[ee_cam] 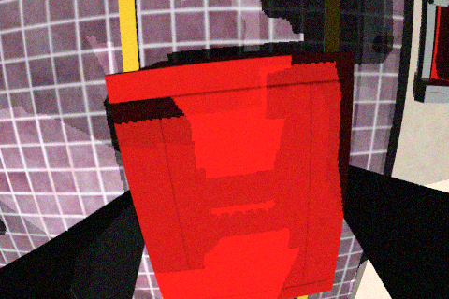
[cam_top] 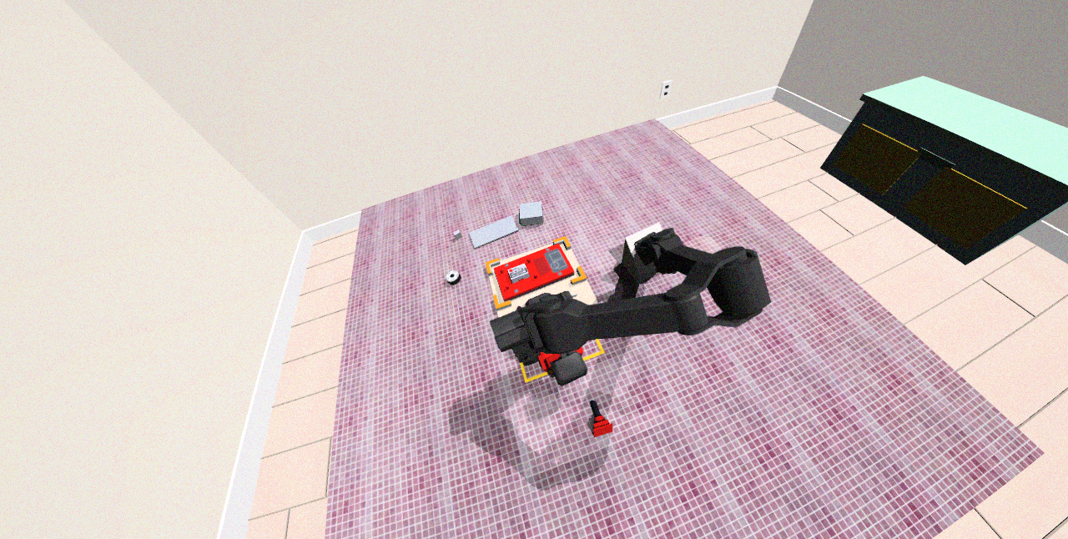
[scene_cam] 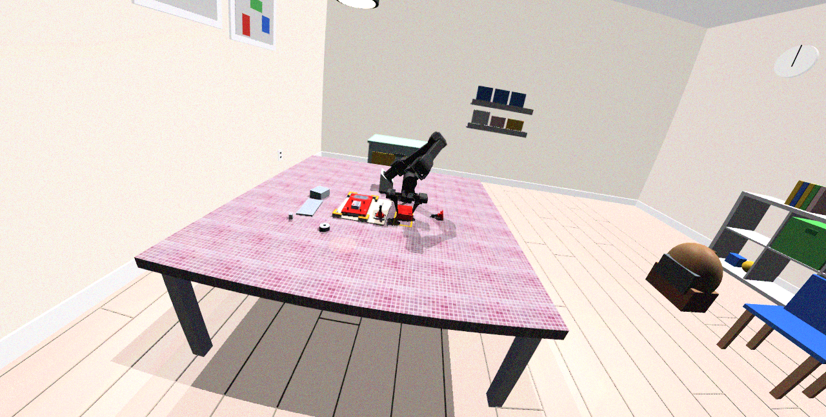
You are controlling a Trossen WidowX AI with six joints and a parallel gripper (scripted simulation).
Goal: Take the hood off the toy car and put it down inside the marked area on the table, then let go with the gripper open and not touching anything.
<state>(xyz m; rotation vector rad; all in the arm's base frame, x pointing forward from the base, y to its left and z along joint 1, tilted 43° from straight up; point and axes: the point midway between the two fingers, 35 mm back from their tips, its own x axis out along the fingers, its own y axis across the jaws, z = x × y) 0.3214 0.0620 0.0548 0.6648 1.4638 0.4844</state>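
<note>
My gripper tip is 1 cm below the red hood. Also, from my gripper tip: wheel (33 cm to the right, 16 cm ahead, 1 cm below).
</note>
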